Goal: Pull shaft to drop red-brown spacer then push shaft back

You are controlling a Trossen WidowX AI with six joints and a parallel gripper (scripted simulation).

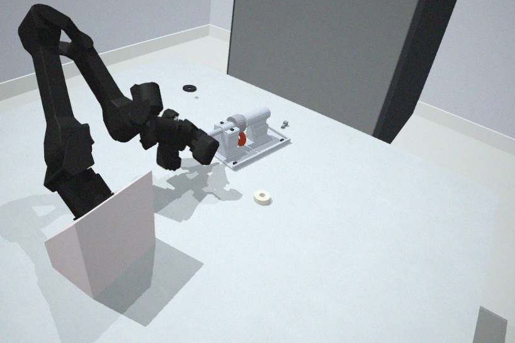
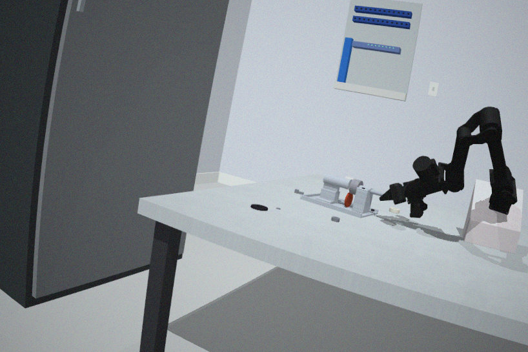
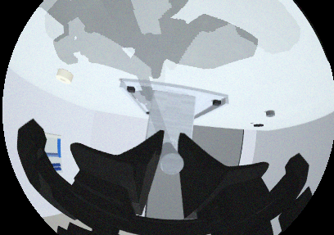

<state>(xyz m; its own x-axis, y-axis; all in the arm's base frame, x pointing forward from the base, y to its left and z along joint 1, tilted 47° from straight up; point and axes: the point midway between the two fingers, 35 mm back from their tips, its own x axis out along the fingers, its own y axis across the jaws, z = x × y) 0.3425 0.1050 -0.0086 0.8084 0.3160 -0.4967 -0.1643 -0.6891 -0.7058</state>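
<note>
My gripper tip is 30 mm short of the grey shaft, 20 mm below it and 10 mm to the left of it. Round my gripper tip: red-brown spacer 110 mm ahead, 20 mm to the right, 10 mm below; cream ring 190 mm to the right, 60 mm below, 30 mm behind; grey spacer 80 mm ahead, 20 mm above, 10 mm to the right.
</note>
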